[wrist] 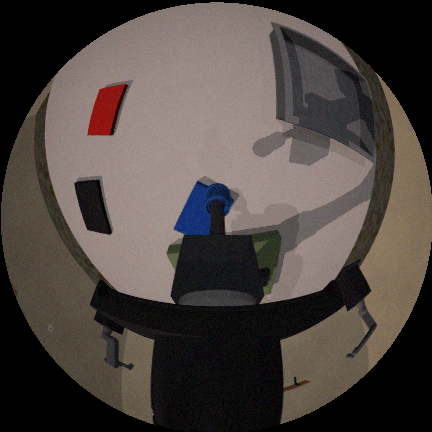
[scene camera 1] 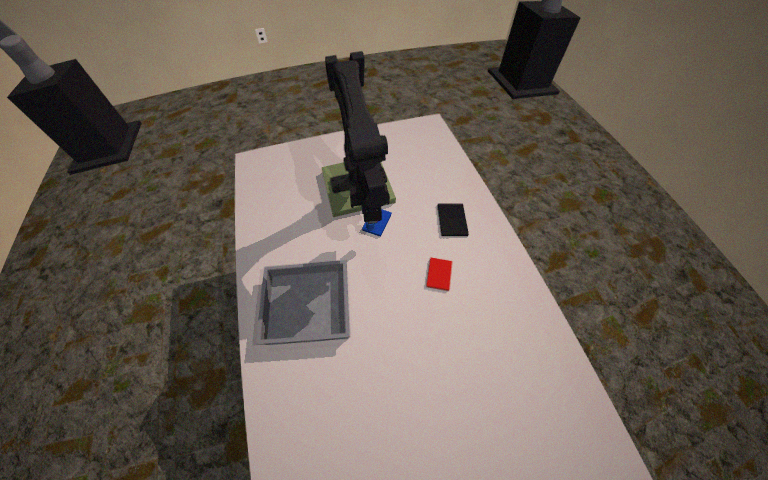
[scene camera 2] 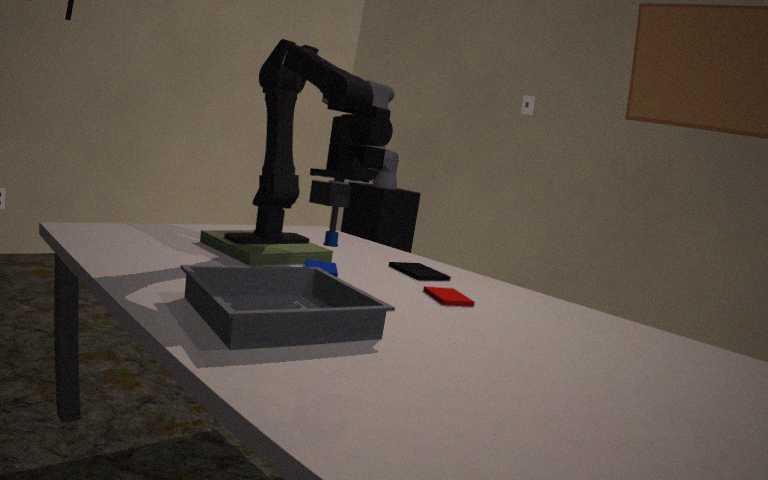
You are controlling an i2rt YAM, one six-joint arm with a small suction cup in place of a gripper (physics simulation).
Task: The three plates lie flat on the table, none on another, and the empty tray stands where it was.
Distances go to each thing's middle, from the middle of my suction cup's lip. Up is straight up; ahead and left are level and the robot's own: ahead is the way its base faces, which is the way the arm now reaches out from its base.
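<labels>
Grey tray [scene camera 2: 248,307]: 230 mm to the right of my suction cup, 170 mm ahead of it and 50 mm below it. Also counted from my suction cup: red plate [wrist: 105,109], 170 mm to the left, 180 mm ahead, 70 mm below; blue plate [wrist: 193,219], 60 mm behind, 30 mm to the left, 70 mm below; black plate [scene camera 1: 452,218], 280 mm to the left, 70 mm below. Going by their middles, the blue plate is the nearest to my suction cup of the things named here.
</labels>
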